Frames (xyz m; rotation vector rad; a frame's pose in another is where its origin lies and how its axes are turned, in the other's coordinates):
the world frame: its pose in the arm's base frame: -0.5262 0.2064 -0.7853 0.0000 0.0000 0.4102
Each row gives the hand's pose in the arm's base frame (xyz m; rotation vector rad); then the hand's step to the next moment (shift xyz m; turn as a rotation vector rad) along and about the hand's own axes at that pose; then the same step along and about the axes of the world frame.
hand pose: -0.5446 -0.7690 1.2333 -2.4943 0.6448 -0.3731
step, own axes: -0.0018 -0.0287 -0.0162 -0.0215 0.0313 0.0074
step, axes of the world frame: 0.0087 0.0130 0.0291 -0.0283 0.0024 -0.0263
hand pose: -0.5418 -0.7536 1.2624 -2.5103 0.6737 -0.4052
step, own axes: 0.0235 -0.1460 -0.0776 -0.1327 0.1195 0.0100
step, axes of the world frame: 0.0671 0.0432 0.1467 -0.1455 0.0470 -0.0928
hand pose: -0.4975 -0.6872 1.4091 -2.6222 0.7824 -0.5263
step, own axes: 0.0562 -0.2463 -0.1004 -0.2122 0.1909 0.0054
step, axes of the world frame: 0.1554 0.0833 0.2069 -0.2378 0.0750 -0.1391
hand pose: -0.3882 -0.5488 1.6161 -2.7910 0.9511 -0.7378
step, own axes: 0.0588 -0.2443 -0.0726 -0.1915 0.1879 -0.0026
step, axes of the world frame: 0.1937 0.0950 0.1478 -0.2305 0.0614 -0.1228
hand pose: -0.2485 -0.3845 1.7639 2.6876 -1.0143 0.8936
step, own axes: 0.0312 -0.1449 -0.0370 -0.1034 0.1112 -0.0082
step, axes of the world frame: 0.1275 0.0591 0.0598 -0.1353 0.0321 -0.0616
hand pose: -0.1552 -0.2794 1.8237 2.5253 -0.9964 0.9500
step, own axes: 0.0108 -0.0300 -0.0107 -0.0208 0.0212 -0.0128
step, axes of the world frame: 0.0280 0.0110 0.0150 -0.0290 0.0137 -0.0040
